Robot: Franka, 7 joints.
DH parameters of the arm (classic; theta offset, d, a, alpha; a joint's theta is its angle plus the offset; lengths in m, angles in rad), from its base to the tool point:
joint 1: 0 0.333 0 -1.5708
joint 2: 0 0 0 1.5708
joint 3: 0 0.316 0.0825 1.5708
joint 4: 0 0 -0.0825 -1.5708
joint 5: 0 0.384 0 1.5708
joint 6: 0 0 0.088 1.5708
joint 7: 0 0.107 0 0
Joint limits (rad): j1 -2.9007..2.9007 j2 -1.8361..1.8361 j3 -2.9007..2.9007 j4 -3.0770..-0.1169 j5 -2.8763..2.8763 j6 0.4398..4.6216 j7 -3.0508..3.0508
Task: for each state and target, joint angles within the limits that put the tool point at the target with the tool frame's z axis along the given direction. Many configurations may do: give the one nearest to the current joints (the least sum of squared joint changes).
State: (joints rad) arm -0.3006 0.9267 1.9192 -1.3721 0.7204 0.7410 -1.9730
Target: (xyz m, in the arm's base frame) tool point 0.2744 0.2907 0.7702 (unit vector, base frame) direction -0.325 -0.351 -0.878
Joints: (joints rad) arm -0.4667 0.4899 1.9188 -1.0681 -0.2503 0.5143 -1.9730
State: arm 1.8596 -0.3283 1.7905 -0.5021 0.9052 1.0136 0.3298
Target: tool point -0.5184 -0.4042 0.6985 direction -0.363 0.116 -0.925
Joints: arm 1.3450 -0.7876 1.6362 -0.8132 0.6617 1.4116 0.3298
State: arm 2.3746 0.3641 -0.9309 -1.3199 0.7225 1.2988 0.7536
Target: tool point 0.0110 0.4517 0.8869 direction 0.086 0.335 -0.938
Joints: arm 2.4750 0.0634 -0.9926 -0.8289 -0.0070 1.2119 0.7536
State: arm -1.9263 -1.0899 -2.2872 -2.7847 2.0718 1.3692 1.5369
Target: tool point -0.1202 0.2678 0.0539 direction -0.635 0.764 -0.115
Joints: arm -2.1668 -0.7826 -2.6239 -2.7916 2.3675 1.7095 1.5369
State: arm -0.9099 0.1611 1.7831 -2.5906 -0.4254 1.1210 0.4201
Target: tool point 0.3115 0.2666 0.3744 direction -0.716 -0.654 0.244
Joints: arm -1.3661 -0.6874 2.0045 -1.9381 -0.2837 0.5115 0.4201
